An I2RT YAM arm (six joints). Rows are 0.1 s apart.
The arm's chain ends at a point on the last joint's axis. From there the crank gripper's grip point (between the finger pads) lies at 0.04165 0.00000 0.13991 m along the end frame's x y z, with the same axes.
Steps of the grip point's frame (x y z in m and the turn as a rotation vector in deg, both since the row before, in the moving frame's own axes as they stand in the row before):
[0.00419 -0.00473 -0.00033 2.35 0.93 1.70]
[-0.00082 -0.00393 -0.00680 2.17 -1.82 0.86]
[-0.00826 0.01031 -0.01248 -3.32 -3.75 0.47]
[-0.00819 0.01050 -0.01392 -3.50 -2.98 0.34]
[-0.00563 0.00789 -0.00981 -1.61 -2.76 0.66]
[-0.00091 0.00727 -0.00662 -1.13 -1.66 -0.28]
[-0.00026 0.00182 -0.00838 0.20 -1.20 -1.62]
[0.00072 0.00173 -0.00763 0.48 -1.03 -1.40]
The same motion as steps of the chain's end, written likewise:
[0.00186 -0.00028 0.00046 2.35 0.93 1.70]
[0.00361 0.00080 -0.00796 2.17 -1.82 0.86]
[0.00101 0.00183 -0.01466 -3.32 -3.75 0.47]
[-0.00084 0.00167 -0.01563 -3.50 -2.98 0.34]
[0.00118 0.00349 -0.01159 -1.61 -2.76 0.66]
[0.00315 0.00469 -0.00774 -1.13 -1.66 -0.28]
[0.00270 0.00345 -0.00922 0.20 -1.20 -1.62]
[0.00327 0.00389 -0.00835 0.48 -1.03 -1.40]

